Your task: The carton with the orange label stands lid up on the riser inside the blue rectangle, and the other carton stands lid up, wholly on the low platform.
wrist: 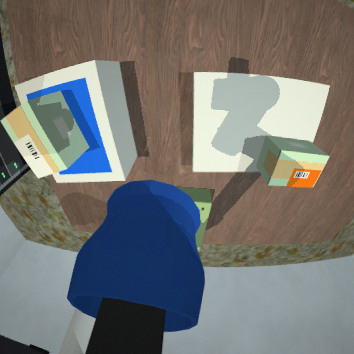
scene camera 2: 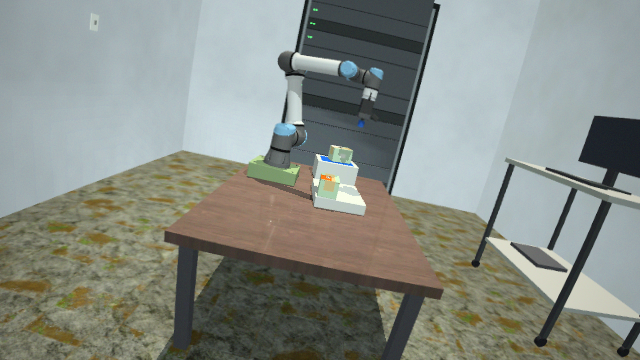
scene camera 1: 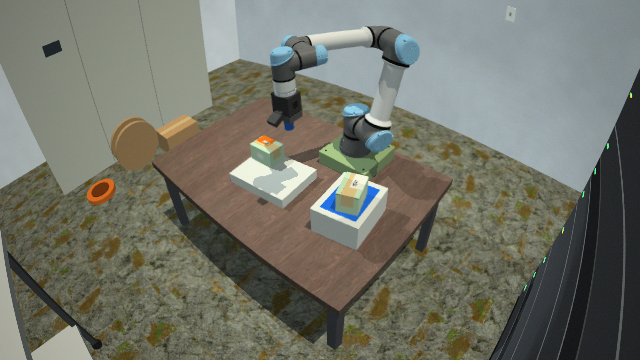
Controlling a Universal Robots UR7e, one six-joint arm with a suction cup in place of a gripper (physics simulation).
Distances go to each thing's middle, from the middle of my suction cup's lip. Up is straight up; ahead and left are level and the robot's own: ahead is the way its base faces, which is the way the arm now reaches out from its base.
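From my suction cup, there's a low white platform [scene camera 1: 279, 185] that's 190 mm to the right, 70 mm behind and 360 mm below. The white riser with blue rectangle [scene camera 1: 349, 230] is 60 mm behind my suction cup, 230 mm to the left of it and 330 mm below it.
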